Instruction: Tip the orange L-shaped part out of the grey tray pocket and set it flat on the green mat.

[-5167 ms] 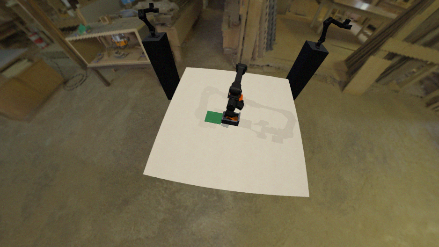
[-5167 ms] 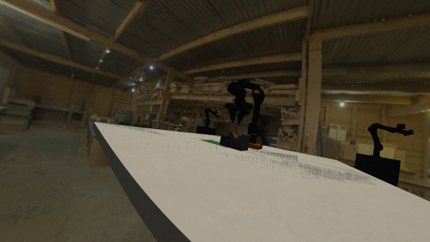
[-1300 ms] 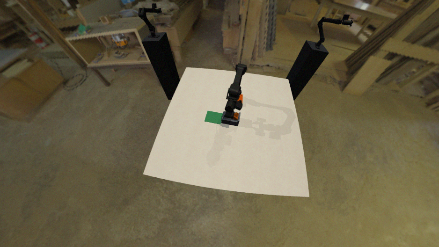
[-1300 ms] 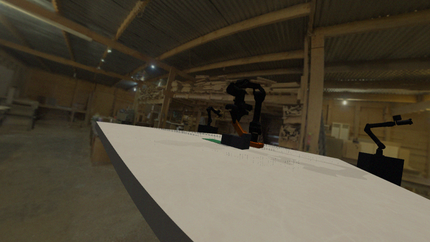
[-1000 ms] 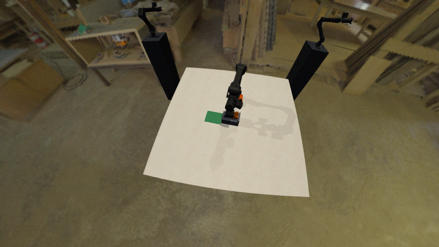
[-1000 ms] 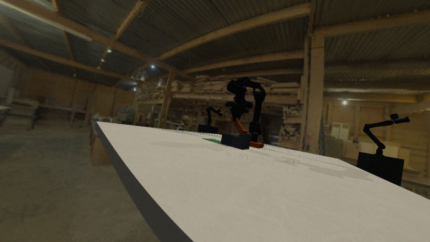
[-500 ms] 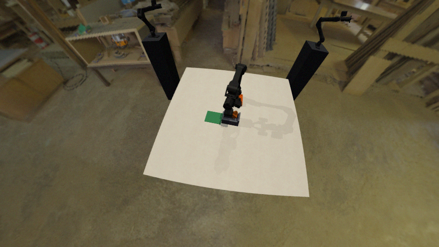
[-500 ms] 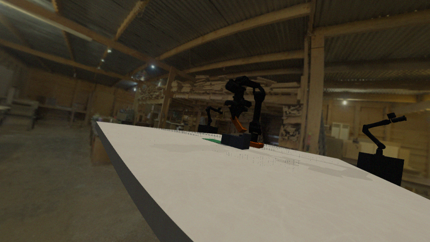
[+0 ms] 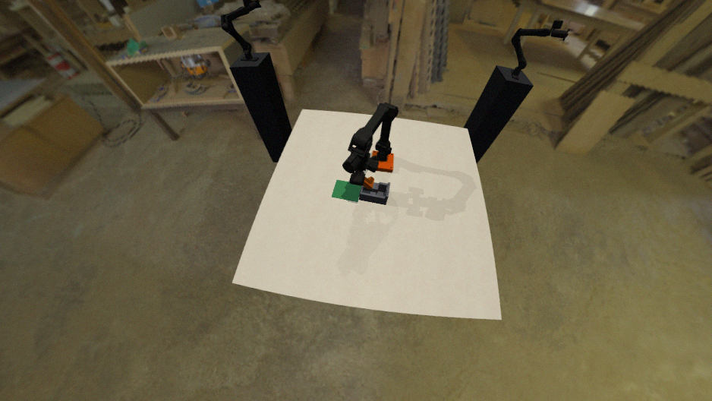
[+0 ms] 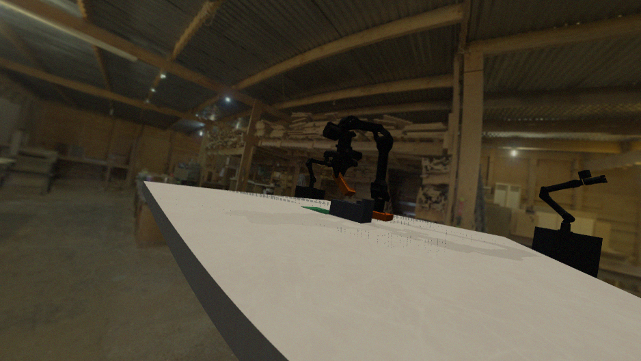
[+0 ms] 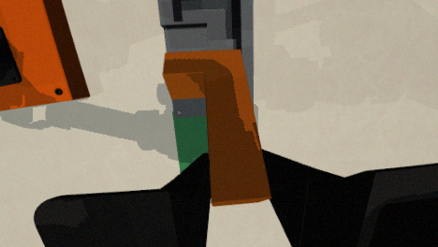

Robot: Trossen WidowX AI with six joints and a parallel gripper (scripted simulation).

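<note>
The green mat lies 17 cm below my gripper tip, 7 cm to the right of it and 2 cm behind it. Round my gripper tip: orange L-shaped part 3 cm to the left, 3 cm below, 1 cm behind.
</note>
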